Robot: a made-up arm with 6 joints. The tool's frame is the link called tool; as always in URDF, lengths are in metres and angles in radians. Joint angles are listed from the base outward.
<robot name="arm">
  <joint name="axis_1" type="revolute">
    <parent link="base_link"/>
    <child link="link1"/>
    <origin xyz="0.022 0.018 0.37" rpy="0 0 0"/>
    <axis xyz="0 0 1"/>
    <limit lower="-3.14" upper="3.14"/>
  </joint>
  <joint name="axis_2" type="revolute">
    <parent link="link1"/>
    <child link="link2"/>
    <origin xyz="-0.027 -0.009 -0.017" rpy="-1.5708 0 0"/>
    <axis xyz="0 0 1"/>
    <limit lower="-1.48" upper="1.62"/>
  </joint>
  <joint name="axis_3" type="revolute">
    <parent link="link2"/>
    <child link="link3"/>
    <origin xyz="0.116 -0.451 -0.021" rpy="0 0 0"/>
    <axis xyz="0 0 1"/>
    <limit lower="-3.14" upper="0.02"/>
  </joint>
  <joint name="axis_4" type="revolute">
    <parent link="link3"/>
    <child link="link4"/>
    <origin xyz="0.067 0.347 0.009" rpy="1.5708 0 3.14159"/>
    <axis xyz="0 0 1"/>
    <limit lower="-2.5" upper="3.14"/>
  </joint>
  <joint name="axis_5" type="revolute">
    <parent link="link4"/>
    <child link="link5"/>
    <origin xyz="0.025 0.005 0.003" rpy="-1.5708 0 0"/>
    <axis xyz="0 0 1"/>
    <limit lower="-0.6" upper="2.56"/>
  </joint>
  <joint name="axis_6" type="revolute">
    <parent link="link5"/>
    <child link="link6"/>
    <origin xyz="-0.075 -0.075 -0.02" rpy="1.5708 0 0"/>
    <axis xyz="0 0 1"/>
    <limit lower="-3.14" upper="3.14"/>
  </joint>
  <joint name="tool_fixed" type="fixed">
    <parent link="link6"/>
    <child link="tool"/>
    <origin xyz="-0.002 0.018 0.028" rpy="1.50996 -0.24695 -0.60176"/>
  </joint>
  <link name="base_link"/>
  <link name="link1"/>
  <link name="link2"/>
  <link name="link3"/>
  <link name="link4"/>
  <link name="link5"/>
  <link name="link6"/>
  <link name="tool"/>
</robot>
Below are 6 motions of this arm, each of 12 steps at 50 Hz.
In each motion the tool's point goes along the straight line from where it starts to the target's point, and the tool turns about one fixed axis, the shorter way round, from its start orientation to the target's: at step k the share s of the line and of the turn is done. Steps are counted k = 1, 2, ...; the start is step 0. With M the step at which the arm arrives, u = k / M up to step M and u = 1 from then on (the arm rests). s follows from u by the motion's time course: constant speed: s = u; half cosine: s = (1 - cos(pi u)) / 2; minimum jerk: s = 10 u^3 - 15 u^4 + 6 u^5.
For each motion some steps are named. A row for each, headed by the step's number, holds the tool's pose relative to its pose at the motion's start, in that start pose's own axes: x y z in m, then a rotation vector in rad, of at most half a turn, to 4 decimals.
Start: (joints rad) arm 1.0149 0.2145 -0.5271 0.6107 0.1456 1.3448
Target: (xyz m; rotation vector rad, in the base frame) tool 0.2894 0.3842 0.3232 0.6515 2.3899 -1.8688
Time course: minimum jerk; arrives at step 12
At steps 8, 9, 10, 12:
8: 0.0223 0.0295 -0.0196 -0.0247 -0.0585 0.0507
9: 0.0253 0.0334 -0.0223 -0.0280 -0.0664 0.0575
10: 0.0273 0.0360 -0.0239 -0.0301 -0.0715 0.0619
12: 0.0283 0.0373 -0.0248 -0.0313 -0.0741 0.0642

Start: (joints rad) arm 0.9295 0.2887 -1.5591 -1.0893 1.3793 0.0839
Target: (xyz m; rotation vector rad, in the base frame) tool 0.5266 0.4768 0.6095 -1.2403 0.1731 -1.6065
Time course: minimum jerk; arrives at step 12
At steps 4, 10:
4: -0.0046 0.0060 0.0020 -0.0198 -0.0313 -0.0262
10: -0.0210 0.0274 0.0091 -0.0908 -0.1439 -0.1204

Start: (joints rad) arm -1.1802 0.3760 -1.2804 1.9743 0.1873 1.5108
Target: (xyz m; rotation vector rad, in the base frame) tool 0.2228 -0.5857 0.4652 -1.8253 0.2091 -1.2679
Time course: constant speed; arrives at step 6
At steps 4, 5, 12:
4: 0.0014 0.0008 0.0093 0.0166 0.0467 0.0008
5: 0.0018 0.0010 0.0116 0.0208 0.0583 0.0010
12: 0.0021 0.0012 0.0140 0.0249 0.0700 0.0012

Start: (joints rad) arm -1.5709 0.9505 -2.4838 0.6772 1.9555 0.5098
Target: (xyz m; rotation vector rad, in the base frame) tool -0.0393 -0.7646 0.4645 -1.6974 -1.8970 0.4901
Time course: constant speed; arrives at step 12
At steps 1, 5, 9, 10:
1: 0.0029 -0.0081 0.0074 -0.0130 0.0094 0.0023
5: 0.0145 -0.0407 0.0371 -0.0649 0.0471 0.0117
9: 0.0261 -0.0733 0.0667 -0.1167 0.0848 0.0211
10: 0.0290 -0.0814 0.0741 -0.1297 0.0942 0.0234

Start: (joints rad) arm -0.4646 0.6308 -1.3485 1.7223 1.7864 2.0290
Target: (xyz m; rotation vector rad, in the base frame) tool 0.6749 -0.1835 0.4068 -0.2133 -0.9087 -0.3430
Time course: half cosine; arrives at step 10
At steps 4, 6, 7, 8, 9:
4: 0.0117 -0.0053 0.0017 -0.0313 -0.0078 0.0051
6: 0.0221 -0.0100 0.0032 -0.0593 -0.0148 0.0097
7: 0.0269 -0.0121 0.0039 -0.0720 -0.0179 0.0118
8: 0.0306 -0.0138 0.0044 -0.0820 -0.0204 0.0134
9: 0.0330 -0.0149 0.0048 -0.0884 -0.0220 0.0145

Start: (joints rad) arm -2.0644 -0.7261 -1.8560 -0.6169 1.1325 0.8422
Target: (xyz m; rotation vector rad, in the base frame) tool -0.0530 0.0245 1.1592 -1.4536 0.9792 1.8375
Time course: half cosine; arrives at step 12
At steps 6, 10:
6: 0.0076 0.0074 -0.0063 0.0027 -0.0244 -0.0121
10: 0.0142 0.0138 -0.0118 0.0050 -0.0456 -0.0225

